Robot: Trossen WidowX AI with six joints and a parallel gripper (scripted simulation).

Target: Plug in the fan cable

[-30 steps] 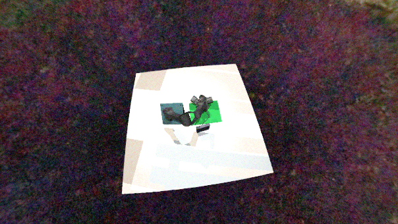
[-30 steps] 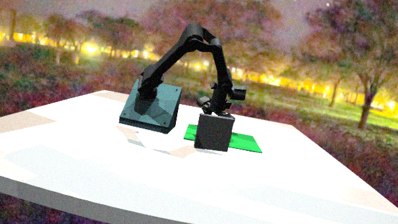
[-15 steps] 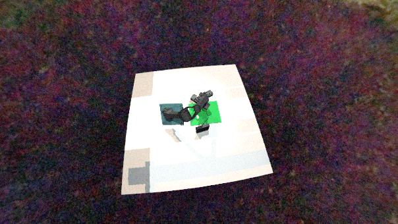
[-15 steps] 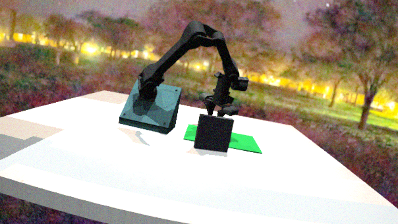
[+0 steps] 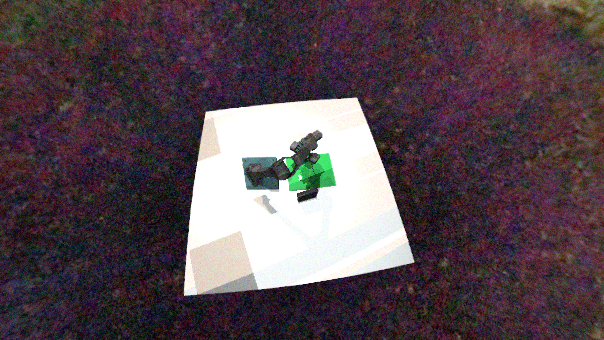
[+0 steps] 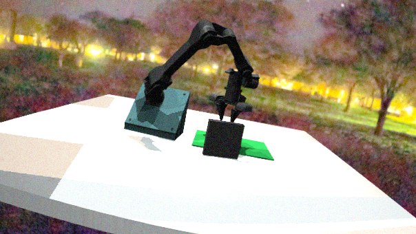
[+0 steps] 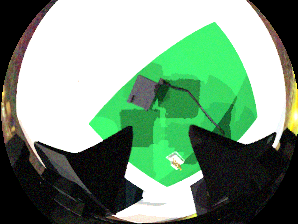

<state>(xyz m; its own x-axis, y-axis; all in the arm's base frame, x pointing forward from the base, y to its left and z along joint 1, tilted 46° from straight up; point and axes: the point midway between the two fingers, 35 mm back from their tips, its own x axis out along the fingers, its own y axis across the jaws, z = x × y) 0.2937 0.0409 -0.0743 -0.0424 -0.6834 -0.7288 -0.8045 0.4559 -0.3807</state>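
Right now my gripper tip is 3 cm to the right of the dark plug and 6 cm above it. Also, from my gripper tip: black fan (23 cm to the right, 1 cm below); then green board (4 cm ahead, 6 cm to the right, 9 cm below).
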